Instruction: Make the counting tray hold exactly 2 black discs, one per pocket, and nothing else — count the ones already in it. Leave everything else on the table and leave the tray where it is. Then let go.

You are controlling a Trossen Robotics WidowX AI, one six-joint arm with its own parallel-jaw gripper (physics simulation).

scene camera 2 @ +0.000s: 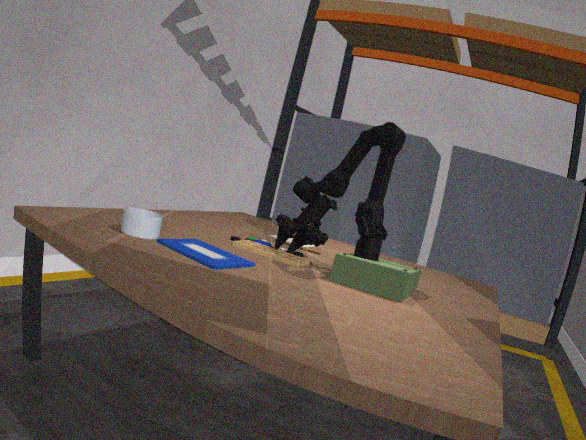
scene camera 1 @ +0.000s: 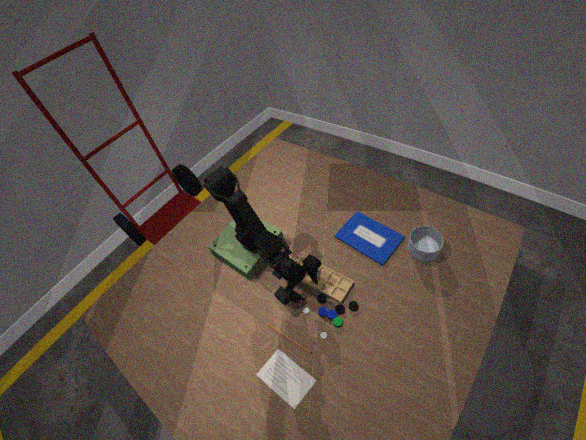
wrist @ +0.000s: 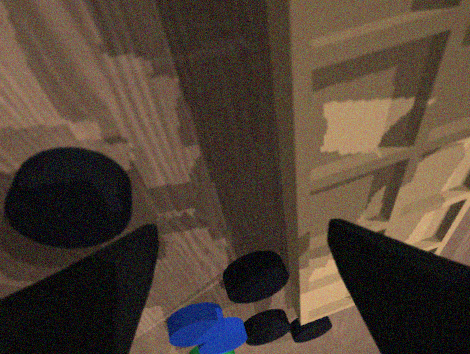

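Note:
The wooden counting tray (scene camera 1: 352,284) (wrist: 295,150) lies on the table, its pockets partly shaded; no disc shows in the pockets visible in the wrist view, and the arm hides others. My gripper (scene camera 1: 308,291) (scene camera 2: 283,249) (wrist: 244,232) is open and empty, low beside the tray's long wall, one finger on the tray side. One black disc (wrist: 68,197) lies beyond the other finger. Another black disc (scene camera 1: 321,298) (wrist: 256,276) lies outside the tray near its wall. Two more, a black disc (scene camera 1: 340,309) (wrist: 267,326) and a black disc (scene camera 1: 353,305) (wrist: 311,329), lie past it.
Two blue discs (scene camera 1: 323,311) (wrist: 195,322), a green disc (scene camera 1: 338,321) and white discs (scene camera 1: 306,310) (scene camera 1: 323,335) lie nearby. Also on the table are a pencil (scene camera 1: 290,338), a paper sheet (scene camera 1: 286,378), a blue folder (scene camera 1: 345,234) (scene camera 2: 240,262), a bowl (scene camera 1: 425,244) (scene camera 2: 142,223) and a green base (scene camera 2: 375,277).

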